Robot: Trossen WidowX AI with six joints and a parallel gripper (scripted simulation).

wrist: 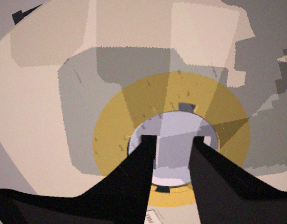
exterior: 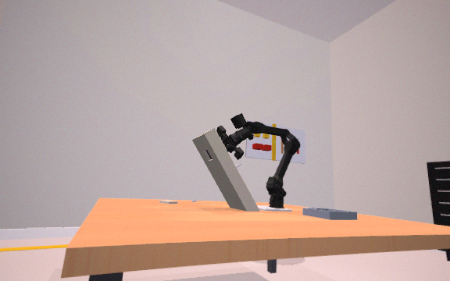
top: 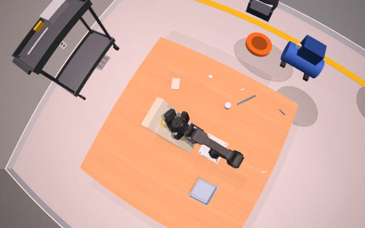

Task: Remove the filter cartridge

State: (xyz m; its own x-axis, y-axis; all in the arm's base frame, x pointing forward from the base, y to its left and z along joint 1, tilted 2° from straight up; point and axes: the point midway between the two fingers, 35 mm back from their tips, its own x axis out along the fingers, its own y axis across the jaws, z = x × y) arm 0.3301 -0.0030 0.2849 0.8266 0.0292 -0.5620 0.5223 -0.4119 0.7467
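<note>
Now: the round filter cartridge 10 mm below my gripper tip and 10 mm ahead of it. From my gripper tip the other things lie so: white card: 310 mm to the right, 270 mm below, 140 mm ahead; then white knob: 340 mm to the right, 280 mm behind, 260 mm below; then grey tray: 420 mm behind, 280 mm to the left, 270 mm below.
</note>
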